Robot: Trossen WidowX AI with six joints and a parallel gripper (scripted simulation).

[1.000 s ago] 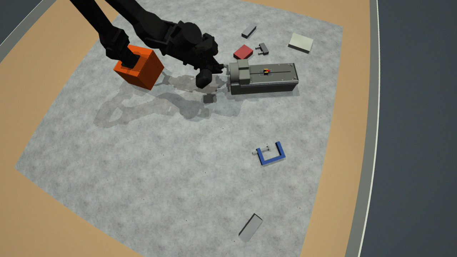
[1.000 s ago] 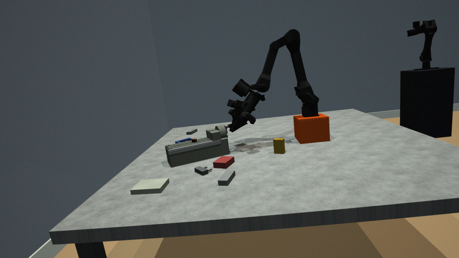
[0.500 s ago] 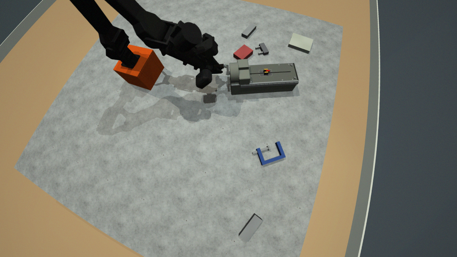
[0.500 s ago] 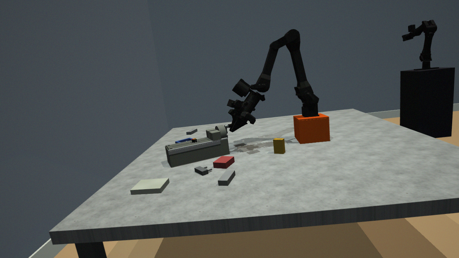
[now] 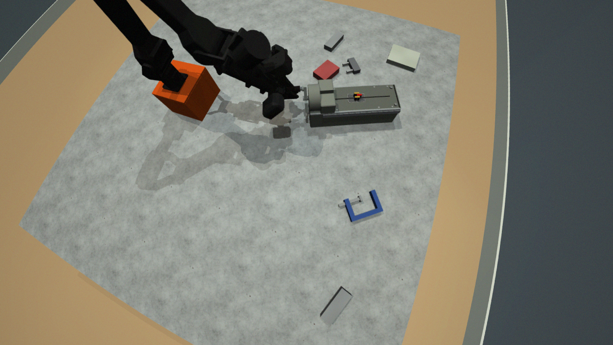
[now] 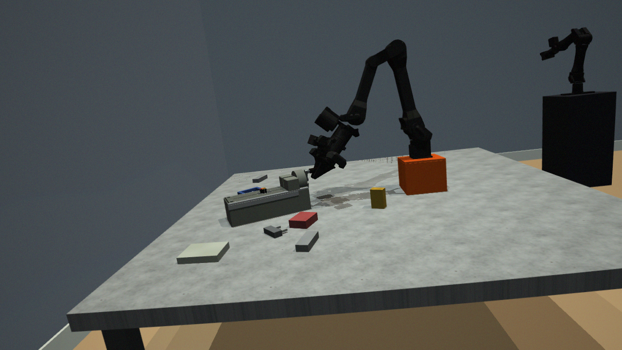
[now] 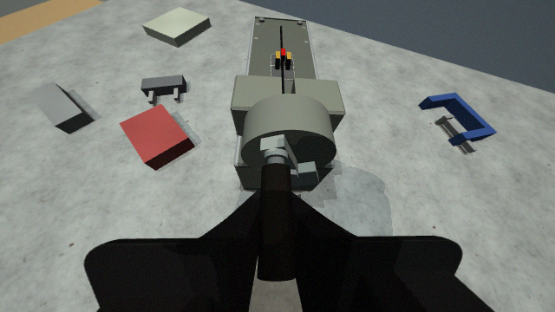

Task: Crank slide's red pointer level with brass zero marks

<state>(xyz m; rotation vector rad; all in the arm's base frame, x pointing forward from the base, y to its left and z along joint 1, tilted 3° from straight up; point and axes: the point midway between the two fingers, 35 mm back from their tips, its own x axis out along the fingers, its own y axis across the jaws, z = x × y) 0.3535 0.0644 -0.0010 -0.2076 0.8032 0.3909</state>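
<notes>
The black crank handle lies 10 mm behind my gripper tip, 10 mm to the right of it and 30 mm above it. The rest, counted from my gripper tip: red pointer 160 mm ahead, 60 mm to the left, 10 mm below; then yellow block 200 mm behind, 100 mm to the left, 60 mm below; then red block 30 mm ahead, 180 mm to the left, 80 mm below.
</notes>
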